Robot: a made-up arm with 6 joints. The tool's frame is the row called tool.
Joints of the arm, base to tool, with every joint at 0 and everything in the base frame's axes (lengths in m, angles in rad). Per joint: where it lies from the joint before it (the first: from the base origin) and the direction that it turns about. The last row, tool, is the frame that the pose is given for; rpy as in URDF.
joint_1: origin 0.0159 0.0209 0.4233 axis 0 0 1
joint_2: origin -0.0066 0.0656 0.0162 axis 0 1 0
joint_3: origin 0.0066 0.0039 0.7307 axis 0 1 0
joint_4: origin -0.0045 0.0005 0.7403 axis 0 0 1
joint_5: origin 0.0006 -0.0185 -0.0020 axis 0 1 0
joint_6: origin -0.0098 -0.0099 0.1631 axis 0 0 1
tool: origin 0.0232 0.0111 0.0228 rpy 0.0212 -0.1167 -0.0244
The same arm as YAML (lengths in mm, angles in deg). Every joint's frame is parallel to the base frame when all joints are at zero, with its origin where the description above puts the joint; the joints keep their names.
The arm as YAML. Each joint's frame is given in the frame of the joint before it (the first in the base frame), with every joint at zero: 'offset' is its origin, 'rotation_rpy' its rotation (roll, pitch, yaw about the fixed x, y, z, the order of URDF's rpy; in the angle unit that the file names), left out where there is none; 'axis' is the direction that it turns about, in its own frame. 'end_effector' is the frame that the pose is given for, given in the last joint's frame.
length_unit: mm
angle_unit: deg
chain:
  - id: joint_1
    offset: [15.9, 20.9, 423.3]
    axis: [0.0, 0.0, 1.0]
  - id: joint_2
    offset: [-6.6, 65.6, 16.2]
    axis: [0.0, 1.0, 0.0]
  - id: joint_3
    offset: [6.6, 3.9, 730.7]
    axis: [0.0, 1.0, 0.0]
  - id: joint_4
    offset: [-4.5, 0.5, 740.3]
    axis: [0.0, 0.0, 1.0]
  - id: joint_5
    offset: [0.6, -18.5, -2.0]
    axis: [0.0, 1.0, 0.0]
  - id: joint_6
    offset: [-9.8, -9.9, 163.1]
    axis: [0.0, 0.0, 1.0]
end_effector:
  offset: [23.2, 11.1, 22.8]
  rotation_rpy: [1.21, -6.69, -1.4]

